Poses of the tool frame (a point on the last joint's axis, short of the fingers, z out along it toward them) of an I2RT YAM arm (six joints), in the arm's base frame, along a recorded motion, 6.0 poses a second.
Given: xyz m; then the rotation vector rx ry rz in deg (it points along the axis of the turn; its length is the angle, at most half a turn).
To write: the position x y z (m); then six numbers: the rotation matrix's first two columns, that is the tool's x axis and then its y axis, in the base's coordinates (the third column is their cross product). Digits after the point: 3 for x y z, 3 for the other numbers.
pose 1, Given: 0.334 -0.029 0.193 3.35 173.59 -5.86
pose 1, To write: 0.334 -0.029 0.193 -0.993 0.035 -0.111 0.042 0.997 -0.065
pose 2, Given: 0.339 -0.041 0.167 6.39 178.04 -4.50
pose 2, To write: 0.339 -0.041 0.167 -0.997 0.071 -0.033 0.072 0.996 -0.049
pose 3, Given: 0.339 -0.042 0.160 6.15 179.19 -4.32
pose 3, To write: 0.339 -0.042 0.160 -0.998 0.068 -0.013 0.069 0.996 -0.048
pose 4, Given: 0.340 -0.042 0.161 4.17 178.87 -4.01
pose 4, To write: 0.340 -0.042 0.161 -0.999 0.046 -0.019 0.047 0.998 -0.044
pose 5, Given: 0.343 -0.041 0.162 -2.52 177.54 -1.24
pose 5, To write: 0.343 -0.041 0.162 -0.999 -0.029 -0.042 -0.028 0.999 -0.015
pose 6, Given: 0.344 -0.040 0.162 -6.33 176.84 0.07
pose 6, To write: 0.344 -0.040 0.162 -0.996 -0.071 -0.053 -0.071 0.997 -0.001
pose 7, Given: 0.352 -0.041 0.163 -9.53 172.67 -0.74
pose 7, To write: 0.352 -0.041 0.163 -0.986 -0.110 -0.122 -0.109 0.994 -0.015
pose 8, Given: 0.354 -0.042 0.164 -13.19 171.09 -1.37
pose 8, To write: 0.354 -0.042 0.164 -0.978 -0.154 -0.144 -0.151 0.988 -0.027
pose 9, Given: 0.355 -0.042 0.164 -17.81 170.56 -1.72
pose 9, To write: 0.355 -0.042 0.164 -0.968 -0.207 -0.145 -0.204 0.978 -0.035
